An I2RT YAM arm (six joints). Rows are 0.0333 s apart.
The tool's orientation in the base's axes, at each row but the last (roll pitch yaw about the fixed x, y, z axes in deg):
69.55, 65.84, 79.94
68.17, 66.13, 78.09
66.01, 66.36, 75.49
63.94, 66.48, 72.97
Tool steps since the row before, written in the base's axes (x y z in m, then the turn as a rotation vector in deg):
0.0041, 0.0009, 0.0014, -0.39, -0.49, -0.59
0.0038, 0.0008, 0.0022, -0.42, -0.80, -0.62
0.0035, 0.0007, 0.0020, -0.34, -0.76, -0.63
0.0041, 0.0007, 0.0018, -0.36, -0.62, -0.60
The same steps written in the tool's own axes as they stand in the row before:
-0.0006, 0.0006, 0.0043, 0.31, -0.59, -0.54
-0.0014, 0.0008, 0.0042, 0.22, -0.88, -0.62
-0.0012, 0.0007, 0.0038, 0.25, -0.86, -0.54
-0.0009, 0.0006, 0.0044, 0.27, -0.72, -0.53

